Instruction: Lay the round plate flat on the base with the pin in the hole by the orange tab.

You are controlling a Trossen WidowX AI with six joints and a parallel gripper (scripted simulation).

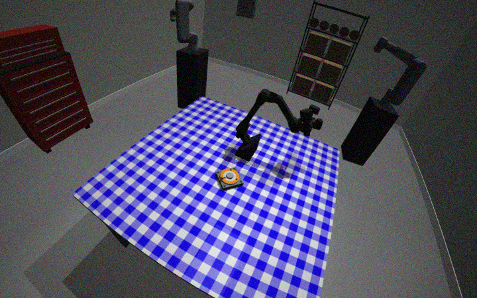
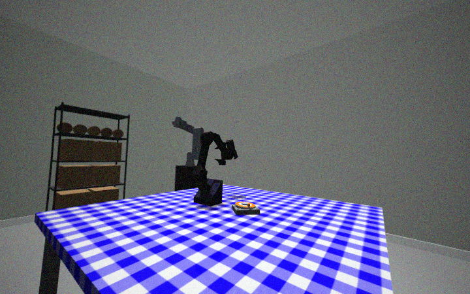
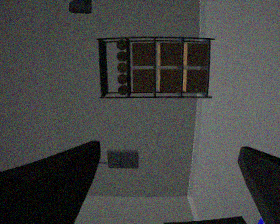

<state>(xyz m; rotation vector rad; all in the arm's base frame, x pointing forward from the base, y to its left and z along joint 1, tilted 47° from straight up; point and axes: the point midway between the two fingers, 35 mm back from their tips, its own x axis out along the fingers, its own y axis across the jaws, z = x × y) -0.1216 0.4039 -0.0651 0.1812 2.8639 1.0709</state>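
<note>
The round plate lies 480 mm ahead of my gripper tip, 360 mm to the right of it and 270 mm below it.
</note>
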